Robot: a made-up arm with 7 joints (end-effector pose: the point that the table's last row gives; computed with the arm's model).
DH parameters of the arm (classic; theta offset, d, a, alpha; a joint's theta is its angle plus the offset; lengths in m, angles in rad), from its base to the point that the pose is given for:
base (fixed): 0 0.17 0 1.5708
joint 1: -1.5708 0.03 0 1.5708
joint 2: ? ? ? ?
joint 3: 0 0.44 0.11 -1.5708
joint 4: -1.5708 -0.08 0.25 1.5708
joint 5: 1.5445 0 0.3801 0
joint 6: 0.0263 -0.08 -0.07 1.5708
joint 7: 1.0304 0 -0.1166 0
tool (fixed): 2.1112 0.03 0 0
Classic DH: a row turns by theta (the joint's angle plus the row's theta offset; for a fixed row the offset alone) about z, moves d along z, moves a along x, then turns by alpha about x.
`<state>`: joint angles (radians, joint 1 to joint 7).
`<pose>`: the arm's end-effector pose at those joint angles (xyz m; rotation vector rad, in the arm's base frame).
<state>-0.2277 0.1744 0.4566 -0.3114 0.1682 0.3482 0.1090</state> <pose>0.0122 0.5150 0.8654 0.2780 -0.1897 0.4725</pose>
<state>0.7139 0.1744 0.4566 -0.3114 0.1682 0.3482 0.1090</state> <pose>-0.5550 0.5150 0.5891 0.0352 -1.1064 0.5763</pose>
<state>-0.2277 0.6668 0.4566 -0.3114 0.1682 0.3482 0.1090</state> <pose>-0.0642 0.7718 0.5357 -0.1819 -0.0567 0.6121</pose>
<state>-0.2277 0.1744 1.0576 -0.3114 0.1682 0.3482 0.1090</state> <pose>0.0170 0.3465 0.8947 0.4907 -0.0349 1.0160</pose>
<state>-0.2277 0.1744 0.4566 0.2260 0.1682 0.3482 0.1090</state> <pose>-0.0795 0.6344 0.7689 -0.2170 -0.2820 0.6810</pose>
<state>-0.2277 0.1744 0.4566 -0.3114 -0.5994 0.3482 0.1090</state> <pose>0.1675 0.5391 1.0147 0.1634 0.5747 0.5570</pose>
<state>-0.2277 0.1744 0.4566 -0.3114 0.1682 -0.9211 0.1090</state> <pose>-0.0228 0.5383 0.7263 0.0744 1.0750 0.5848</pose>
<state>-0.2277 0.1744 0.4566 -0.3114 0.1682 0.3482 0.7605</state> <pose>-0.0590 0.4979 0.8511 0.2118 -0.2807 1.1175</pose>
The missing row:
joint 2: -1.5708 -0.13 0.33 1.5708
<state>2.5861 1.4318 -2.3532 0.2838 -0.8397 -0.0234 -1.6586</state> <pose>-0.2443 0.8410 0.3981 -2.5026 -0.6697 -0.1245</pose>
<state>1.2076 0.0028 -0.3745 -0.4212 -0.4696 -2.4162 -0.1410</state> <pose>-0.8530 0.5515 0.2949 0.0438 1.5486 0.4852</pose>
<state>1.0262 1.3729 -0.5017 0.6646 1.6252 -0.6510 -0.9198</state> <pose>0.4880 0.4613 0.3180 -1.5755 -2.3738 -0.9561</pose>
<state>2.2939 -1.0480 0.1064 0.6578 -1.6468 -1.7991 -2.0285</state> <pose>-0.9263 -0.4537 -0.5659 -1.2991 0.2406 -1.7381</pose>
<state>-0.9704 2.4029 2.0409 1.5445 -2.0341 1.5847 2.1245</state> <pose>-0.7009 0.0786 0.4632 0.0222 -0.6052 -0.1774</pose>
